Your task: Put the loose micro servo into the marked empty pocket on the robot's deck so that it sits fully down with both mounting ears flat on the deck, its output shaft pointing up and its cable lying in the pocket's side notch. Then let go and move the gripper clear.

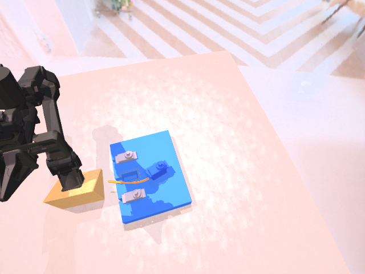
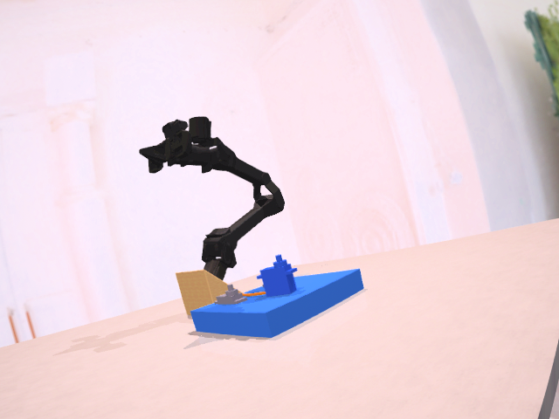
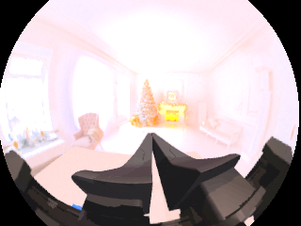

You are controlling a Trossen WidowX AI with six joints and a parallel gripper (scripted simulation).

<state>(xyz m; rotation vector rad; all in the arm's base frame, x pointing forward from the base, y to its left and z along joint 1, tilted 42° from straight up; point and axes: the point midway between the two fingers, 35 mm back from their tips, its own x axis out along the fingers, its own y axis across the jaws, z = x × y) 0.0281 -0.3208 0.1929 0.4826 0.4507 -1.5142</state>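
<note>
My gripper tip is now 410 mm above the blue deck, 260 mm short of it and 140 mm to the right of it.
</note>
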